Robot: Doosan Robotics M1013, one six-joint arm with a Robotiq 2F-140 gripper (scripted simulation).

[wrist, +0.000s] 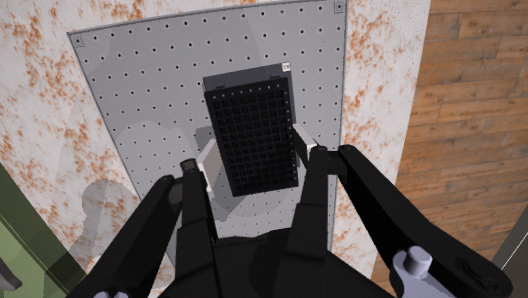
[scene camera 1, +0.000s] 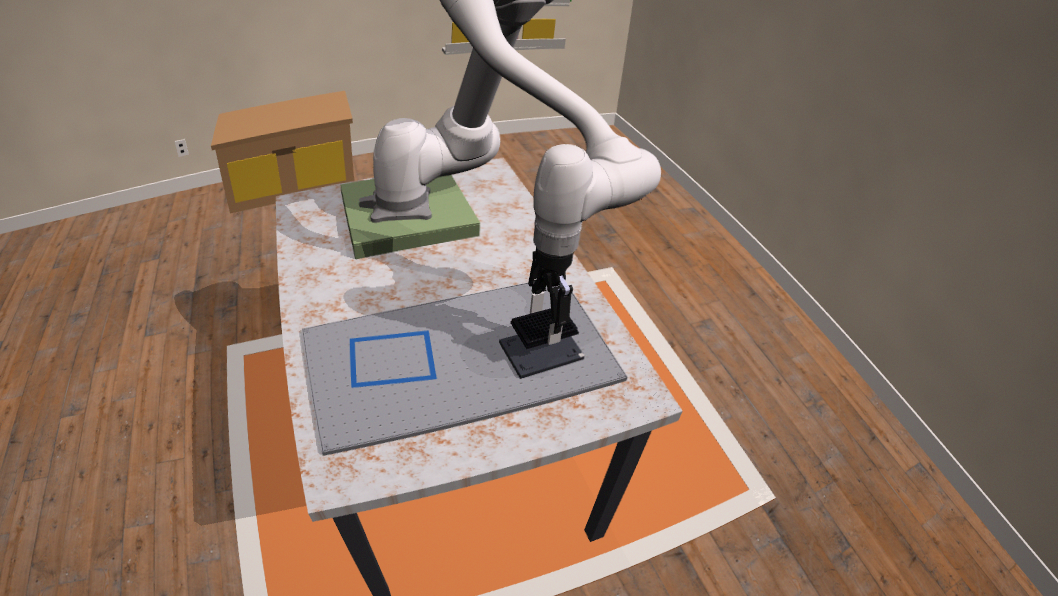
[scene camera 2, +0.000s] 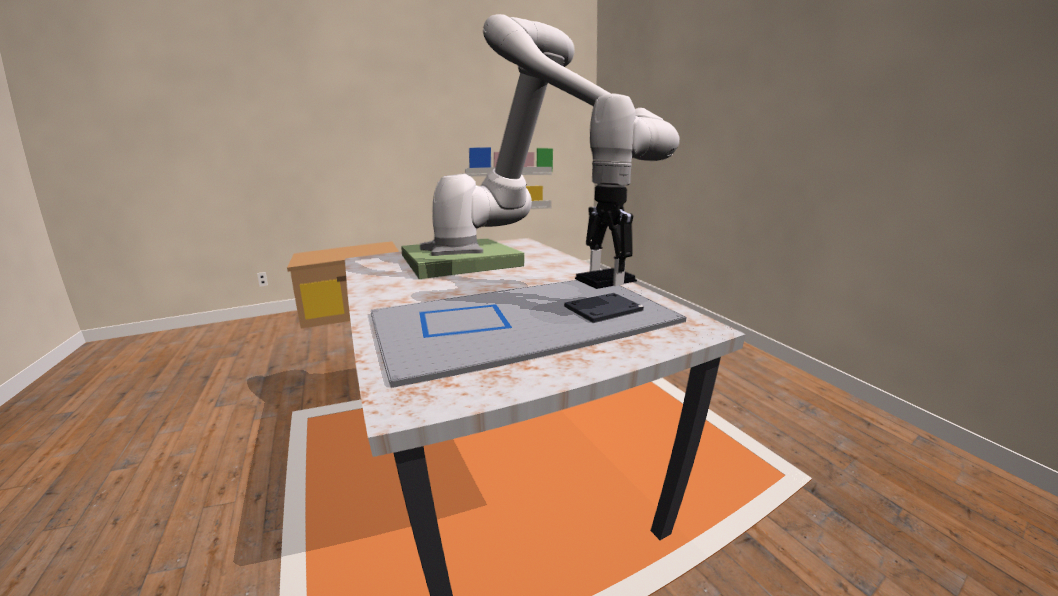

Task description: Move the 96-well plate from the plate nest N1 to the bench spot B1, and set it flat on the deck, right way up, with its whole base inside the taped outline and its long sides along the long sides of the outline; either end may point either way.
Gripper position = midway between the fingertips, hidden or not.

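Note:
The robot's scene includes a black 96-well plate [scene camera 1: 533, 329], which the wrist view shows too [wrist: 261, 111]. A dark plate nest [scene camera 2: 611, 306] [wrist: 263, 73] is there as well, and so is the gripper [scene camera 2: 606, 279] [scene camera 1: 544, 328] [wrist: 256, 141].

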